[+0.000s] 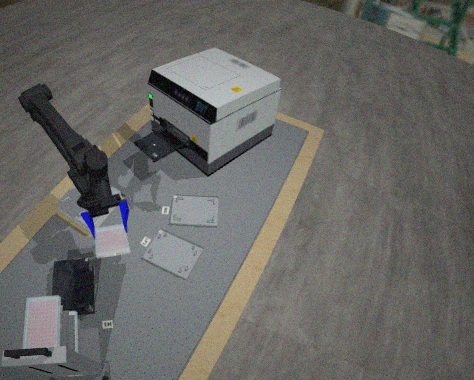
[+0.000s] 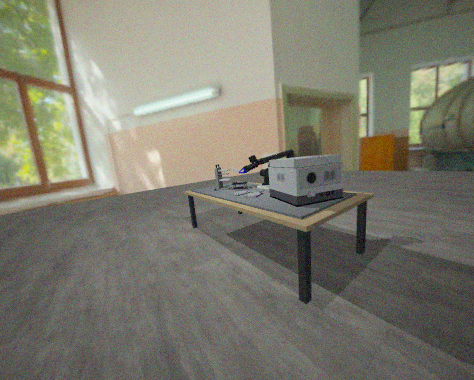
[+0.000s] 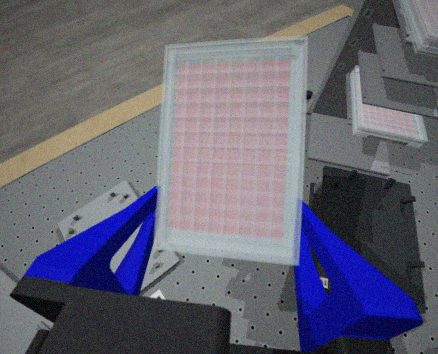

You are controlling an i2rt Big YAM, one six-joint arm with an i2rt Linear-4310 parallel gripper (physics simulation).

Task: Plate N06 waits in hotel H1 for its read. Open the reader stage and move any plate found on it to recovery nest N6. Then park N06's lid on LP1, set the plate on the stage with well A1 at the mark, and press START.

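Frame: origin at the arm's base, x down, y left, z ahead, level; metres.
Seen in the pictures: gripper, fingertip midpoint: [image 1: 111,236] [image 2: 239,172] [image 3: 226,198]; arm's base, origin of the base link: [image 2: 268,184].
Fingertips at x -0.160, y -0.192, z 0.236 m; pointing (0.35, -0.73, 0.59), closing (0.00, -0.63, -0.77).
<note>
Offsets run from my fingertips to a thing's top centre. "pt": to the spot under its first point.
My gripper [image 1: 110,231] [image 2: 242,171] [image 3: 226,198] is shut on a clear-rimmed plate with pink wells [image 1: 112,245] [image 3: 230,150], its blue fingers on the long sides. The plate is held above the table, left of the two grey pads, and looks lidded. The white reader {dx -0.113, dy +0.729, dz +0.035 m} [image 1: 240,110] [image 2: 306,175] has its dark stage {dx +0.090, dy +0.489, dz -0.089 m} [image 1: 156,145] out at the front, and no plate shows on it. One grey pad {pt dx +0.187, dy +0.289, dz +0.127 m} [image 1: 194,210] is nearer the reader; the other {dx +0.179, dy +0.105, dz +0.120 m} [image 1: 173,254] [image 3: 95,215] lies angled. Their labels are too blurred to read, as is well A1. START cannot be made out.
The black nest {dx +0.123, dy -0.138, dz -0.119 m} [image 1: 75,285] [image 3: 370,235] is beside the hotel [image 1: 35,356] [image 2: 218,177] [image 3: 395,55]. Another pink plate {dx -0.034, dy -0.286, dz -0.032 m} [image 1: 42,322] [image 3: 425,20] is high on the hotel, and one {dx +0.080, dy -0.288, dz -0.033 m} [image 3: 390,120] sits lower. The H1 label {pt dx +0.198, dy -0.193, dz +0.026 m} [image 1: 107,324] lies nearby.
</note>
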